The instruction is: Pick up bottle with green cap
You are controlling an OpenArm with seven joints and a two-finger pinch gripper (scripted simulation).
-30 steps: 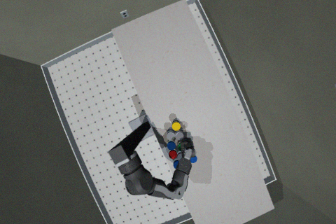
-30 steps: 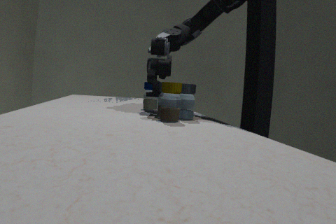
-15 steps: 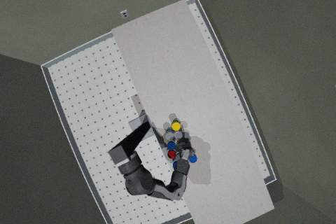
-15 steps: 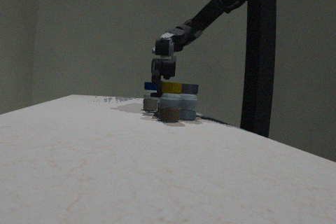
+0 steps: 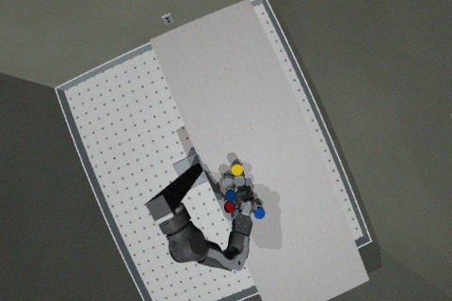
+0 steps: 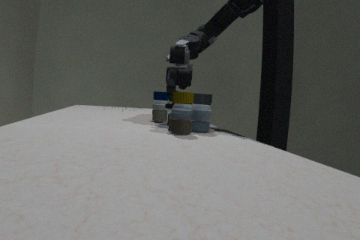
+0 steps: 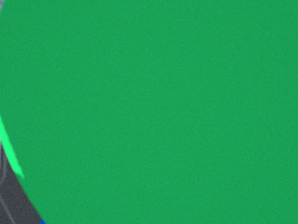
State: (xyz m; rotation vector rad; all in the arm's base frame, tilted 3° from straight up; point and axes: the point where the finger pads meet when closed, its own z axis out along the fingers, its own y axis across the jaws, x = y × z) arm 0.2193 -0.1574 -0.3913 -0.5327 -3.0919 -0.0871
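Now: hand 60 mm past the blue bottle, 40 mm to the right of it and 10 mm above it. Also, from my hand: blue-capped bottle 100 mm to the right, 20 mm ahead, 10 mm below; red-capped bottle 90 mm behind, 10 mm to the right, 10 mm below.
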